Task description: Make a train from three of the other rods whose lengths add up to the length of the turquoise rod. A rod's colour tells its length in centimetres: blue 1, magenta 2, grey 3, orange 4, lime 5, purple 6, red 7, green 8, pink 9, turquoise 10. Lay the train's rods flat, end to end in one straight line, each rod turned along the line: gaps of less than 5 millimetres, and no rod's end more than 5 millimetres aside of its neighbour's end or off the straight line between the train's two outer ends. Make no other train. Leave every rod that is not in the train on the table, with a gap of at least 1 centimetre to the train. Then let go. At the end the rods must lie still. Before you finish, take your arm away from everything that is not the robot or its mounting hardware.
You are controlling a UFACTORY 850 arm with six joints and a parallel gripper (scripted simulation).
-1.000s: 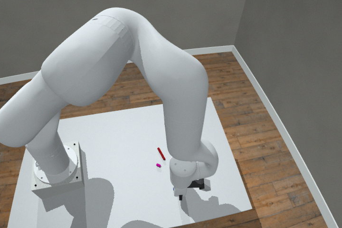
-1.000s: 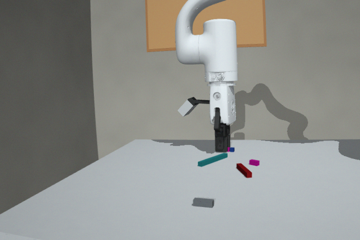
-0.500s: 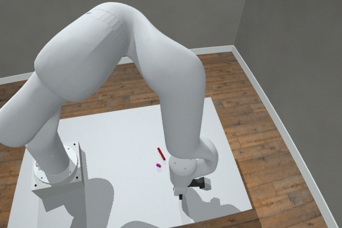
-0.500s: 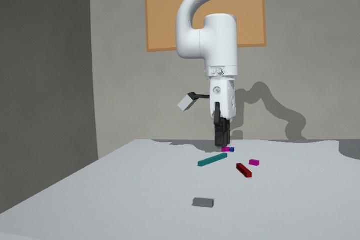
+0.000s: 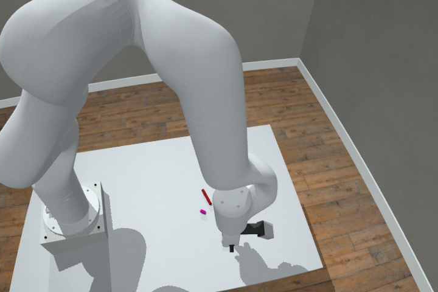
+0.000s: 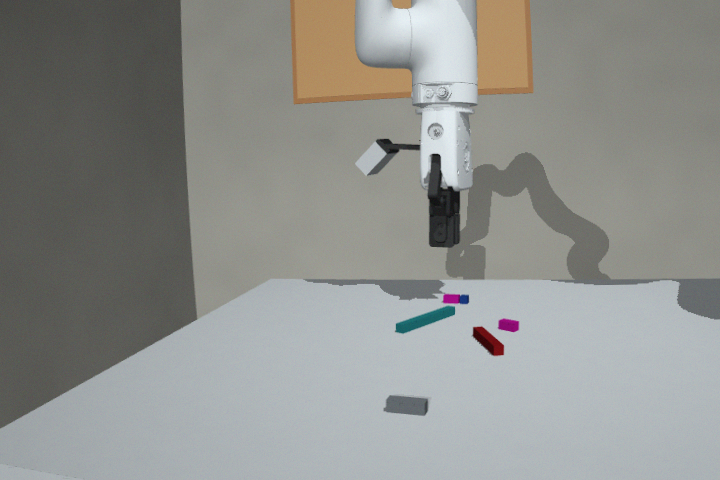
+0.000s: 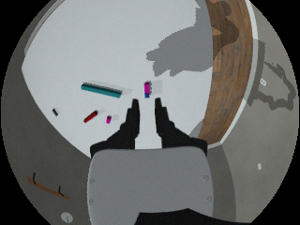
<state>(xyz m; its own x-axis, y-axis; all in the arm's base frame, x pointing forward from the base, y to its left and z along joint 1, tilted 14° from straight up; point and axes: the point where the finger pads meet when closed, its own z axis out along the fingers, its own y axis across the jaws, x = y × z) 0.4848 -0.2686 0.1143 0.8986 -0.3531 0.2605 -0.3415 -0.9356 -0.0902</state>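
Right now my hand is 20 mm past the red rod, 200 mm to the right of it and 90 mm above it. The rest, counted from my hand: turquoise rod (30 mm ahead, 100 mm to the left, 90 mm below); grey rod (70 mm ahead, 350 mm to the left, 90 mm below); blue rod (20 mm behind, 10 mm to the left, 90 mm below).
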